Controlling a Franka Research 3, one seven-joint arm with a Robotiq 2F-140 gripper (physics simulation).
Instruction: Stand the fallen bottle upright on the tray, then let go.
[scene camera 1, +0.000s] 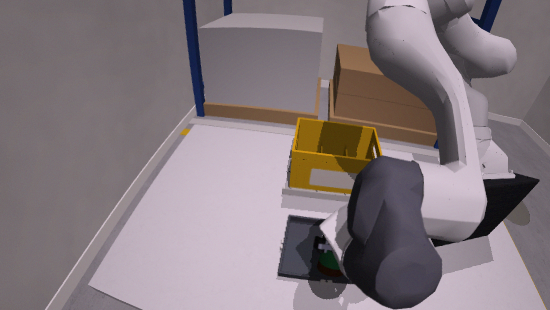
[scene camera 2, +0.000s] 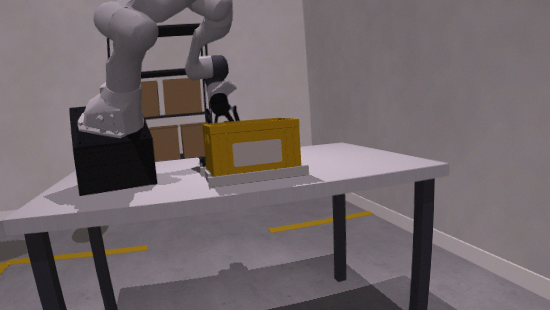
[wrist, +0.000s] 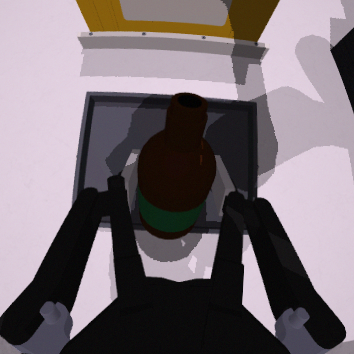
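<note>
A brown bottle with a green band (scene camera 1: 329, 260) (wrist: 175, 170) stands about upright, neck up, near the front edge of the dark grey tray (scene camera 1: 295, 235) (wrist: 100, 135). My gripper (scene camera 1: 325, 246) (scene camera 2: 225, 119) (wrist: 175, 163) is shut on the bottle, with one finger pad on each side of its body. The arm hides part of the bottle and the tray's right part in scene camera 1. In scene camera 2 the crate hides the fingertips, the bottle and the tray. Whether the bottle's base touches the tray floor I cannot tell.
A yellow crate (scene camera 1: 325, 170) (scene camera 2: 255, 147) (wrist: 240, 25) stands behind the tray on the white table (scene camera 1: 190, 225) (scene camera 2: 370, 155) (wrist: 40, 125). A light ledge (scene camera 2: 260, 177) (wrist: 175, 44) runs along its base. The black robot base block (scene camera 1: 505, 200) (scene camera 2: 115, 165) is to the right in scene camera 1.
</note>
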